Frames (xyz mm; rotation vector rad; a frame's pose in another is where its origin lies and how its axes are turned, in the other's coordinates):
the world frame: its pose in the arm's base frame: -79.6 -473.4 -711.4 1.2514 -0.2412 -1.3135
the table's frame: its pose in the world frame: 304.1 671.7 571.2 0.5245 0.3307 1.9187
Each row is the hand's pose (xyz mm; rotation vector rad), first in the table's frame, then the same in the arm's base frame.
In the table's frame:
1: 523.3 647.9 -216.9 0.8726 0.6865 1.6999
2: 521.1 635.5 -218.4 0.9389 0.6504 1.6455
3: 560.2 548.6 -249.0 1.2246 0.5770 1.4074
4: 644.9 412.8 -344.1 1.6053 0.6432 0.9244
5: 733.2 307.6 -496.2 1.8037 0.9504 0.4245
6: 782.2 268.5 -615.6 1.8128 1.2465 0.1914
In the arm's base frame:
1: -307.3 -711.5 542.1 0.0212 -0.7997 2.7149
2: -296.9 -716.2 536.6 0.1340 -0.7995 2.7252
3: -199.2 -734.1 548.8 0.5798 -0.6812 2.7543
4: -17.2 -722.4 586.6 1.1869 -0.2362 2.6220
5: 167.7 -646.2 631.1 1.4395 0.3881 2.3226
6: 271.3 -564.1 658.0 1.3655 0.7625 2.1349

